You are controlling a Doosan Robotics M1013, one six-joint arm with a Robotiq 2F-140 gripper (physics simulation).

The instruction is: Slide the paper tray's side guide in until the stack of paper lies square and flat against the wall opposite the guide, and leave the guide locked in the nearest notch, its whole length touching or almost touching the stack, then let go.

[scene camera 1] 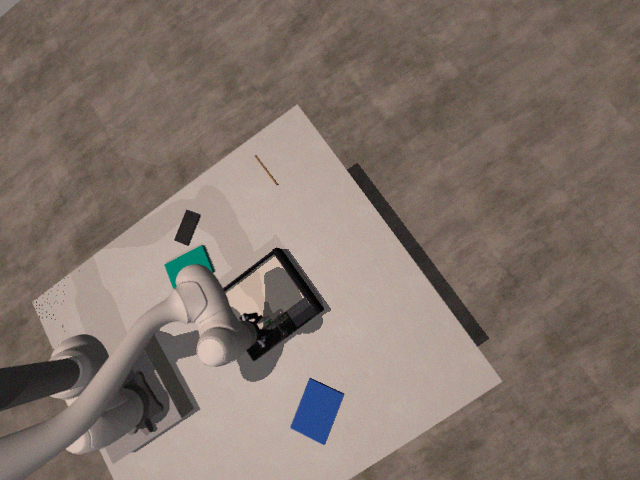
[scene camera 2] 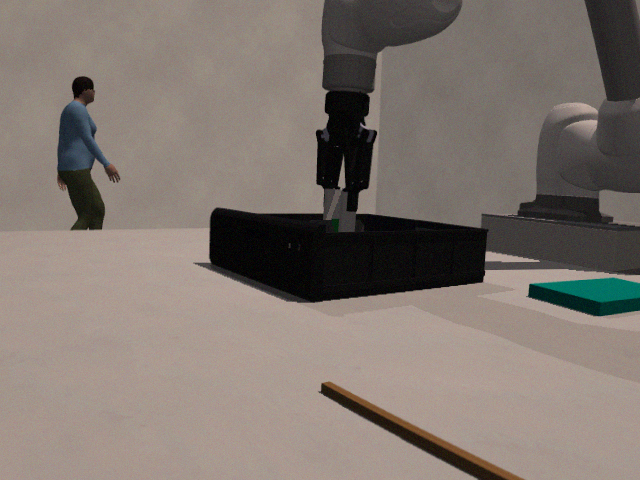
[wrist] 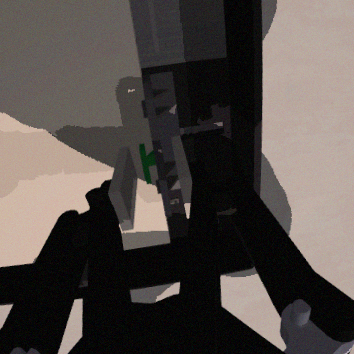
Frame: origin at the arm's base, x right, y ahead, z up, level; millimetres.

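Where they show: gripper, fingertip midpoint: [scene camera 1: 269,322] [scene camera 2: 338,230] [wrist: 153,157]; arm's base, link origin: [scene camera 1: 136,402] [scene camera 2: 565,219].
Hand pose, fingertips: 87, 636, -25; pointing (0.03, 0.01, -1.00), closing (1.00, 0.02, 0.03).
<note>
Each offset is from my fingertips to the top centre of the thing, as dx, dy, dz. "*": to the spot under its first point.
The black paper tray @[-67, +37, +35] [scene camera 1: 306,283] [scene camera 2: 351,263] [wrist: 243,105] stands on the table in front of the robot's base. A pale stack of paper @[-106, +31, -20] [scene camera 1: 247,295] [wrist: 53,197] lies inside it. The grey side guide @[* +17, +22, -39] [wrist: 165,116] stands upright in the tray, next to the paper, and carries a small green tab @[-7, +3, +21] [wrist: 145,163] [scene camera 2: 335,225]. My gripper [scene camera 1: 261,326] [scene camera 2: 341,215] [wrist: 153,157] reaches down into the tray. Its two fingers stand a little apart on either side of the green tab, with gaps showing, and hold nothing. The notches show only dimly in the wrist view.
A green block @[-414, -168, -43] [scene camera 1: 189,260] [scene camera 2: 589,294], a small black block @[-570, -70, -53] [scene camera 1: 187,227], a blue block @[+384, -78, -53] [scene camera 1: 316,410] and a thin wooden stick @[-535, +370, -54] [scene camera 1: 266,170] [scene camera 2: 413,433] lie on the table around the tray. A person [scene camera 2: 80,154] walks at the far left, beyond the table.
</note>
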